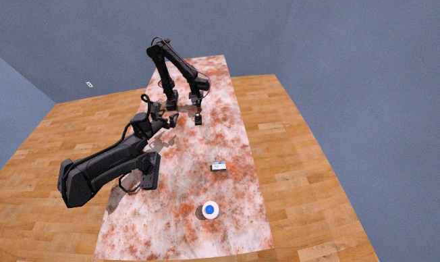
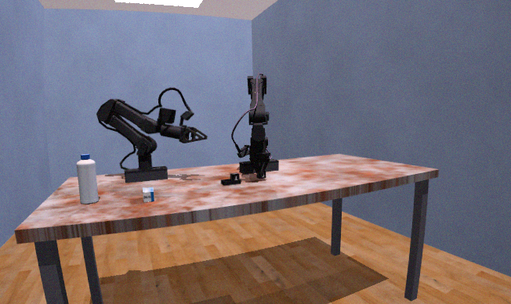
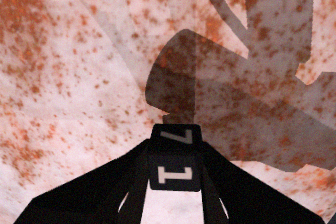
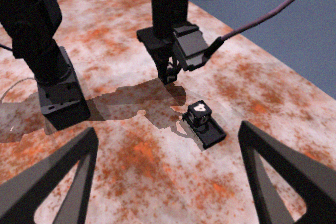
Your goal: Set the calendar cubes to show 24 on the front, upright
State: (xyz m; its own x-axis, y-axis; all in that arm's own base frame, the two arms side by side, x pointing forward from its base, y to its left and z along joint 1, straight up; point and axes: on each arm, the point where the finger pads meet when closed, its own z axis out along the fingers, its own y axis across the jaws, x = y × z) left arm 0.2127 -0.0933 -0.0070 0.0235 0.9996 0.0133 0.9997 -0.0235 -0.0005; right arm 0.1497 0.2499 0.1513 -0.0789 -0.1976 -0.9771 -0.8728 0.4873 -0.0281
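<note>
Right now the black tray is 13 cm to the right of my left hand, 3 cm below it and 1 cm ahead of it. Round my left hand: white box (47 cm to the right, 15 cm ahead, 2 cm below); white bottle (68 cm to the right, 13 cm ahead, 5 cm above).
</note>
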